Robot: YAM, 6 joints.
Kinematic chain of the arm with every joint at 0, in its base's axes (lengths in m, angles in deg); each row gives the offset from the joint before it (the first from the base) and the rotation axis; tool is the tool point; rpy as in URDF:
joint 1: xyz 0 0 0.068 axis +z
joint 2: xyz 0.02 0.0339 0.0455 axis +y
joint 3: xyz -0.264 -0.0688 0 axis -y
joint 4: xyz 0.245 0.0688 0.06 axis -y
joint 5: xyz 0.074 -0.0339 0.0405 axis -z
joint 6: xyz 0.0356 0 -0.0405 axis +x
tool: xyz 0 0 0 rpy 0 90 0
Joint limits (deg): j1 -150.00..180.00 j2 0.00..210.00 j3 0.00..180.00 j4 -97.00..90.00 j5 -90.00..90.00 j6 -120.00..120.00
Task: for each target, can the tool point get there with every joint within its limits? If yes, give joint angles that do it. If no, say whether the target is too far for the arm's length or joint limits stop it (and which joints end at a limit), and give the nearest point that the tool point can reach.
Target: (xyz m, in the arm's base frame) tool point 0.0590 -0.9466 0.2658
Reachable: no: too far | nearest point 0.0397 -0.6364 0.2148 | short by 0.315 m
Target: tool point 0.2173 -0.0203 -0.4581
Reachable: no: joint limits stop it (at a limit: joint 2) | nearest point 0.2227 -0.0208 -0.3795 | short by 0.079 m
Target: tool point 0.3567 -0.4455 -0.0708
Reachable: yes | joints -49.40 180.69 123.30 53.47 32.35 89.70
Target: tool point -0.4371 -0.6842 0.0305
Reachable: no: too far | nearest point -0.3459 -0.5414 0.0483 | short by 0.170 m
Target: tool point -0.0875 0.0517 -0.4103
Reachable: no: joint limits stop it (at a limit: joint 2) | nearest point -0.1046 0.0618 -0.3573 | short by 0.057 m
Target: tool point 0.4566 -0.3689 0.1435
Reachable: yes | joints -36.11 152.95 129.14 -5.31 54.41 71.23
